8 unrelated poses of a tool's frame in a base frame.
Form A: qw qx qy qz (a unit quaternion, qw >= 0); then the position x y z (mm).
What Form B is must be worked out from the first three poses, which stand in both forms.
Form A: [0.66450 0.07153 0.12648 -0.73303 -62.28 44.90 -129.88]
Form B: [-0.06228 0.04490 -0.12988 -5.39 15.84 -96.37]
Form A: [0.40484 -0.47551 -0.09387 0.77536 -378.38 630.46 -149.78]
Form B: [-0.37838 0.63046 -0.14978 -45.02 41.41 107.06]
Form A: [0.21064 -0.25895 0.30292 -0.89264 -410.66 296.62 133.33]
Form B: [-0.41066 0.29662 0.13333 -43.60 -19.55 -145.56]
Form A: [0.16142 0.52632 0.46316 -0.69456 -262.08 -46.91 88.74]
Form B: [-0.26208 -0.04691 0.08874 -87.95 61.72 146.24]
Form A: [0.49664 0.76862 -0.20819 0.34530 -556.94 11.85 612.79]
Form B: [-0.55694 0.01185 0.61279 113.41 -47.53 1.95]
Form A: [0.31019 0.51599 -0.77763 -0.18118 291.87 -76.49 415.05]
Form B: [0.29187 -0.07649 0.41505 140.95 -17.18 -106.73]
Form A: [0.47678 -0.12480 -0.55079 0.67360 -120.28 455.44 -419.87]
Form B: [-0.12028 0.45544 -0.41987 -67.19 -20.92 123.40]
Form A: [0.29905 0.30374 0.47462 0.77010 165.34 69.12 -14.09]
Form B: [0.16534 0.06912 -0.01409 68.20 -10.60 130.37]
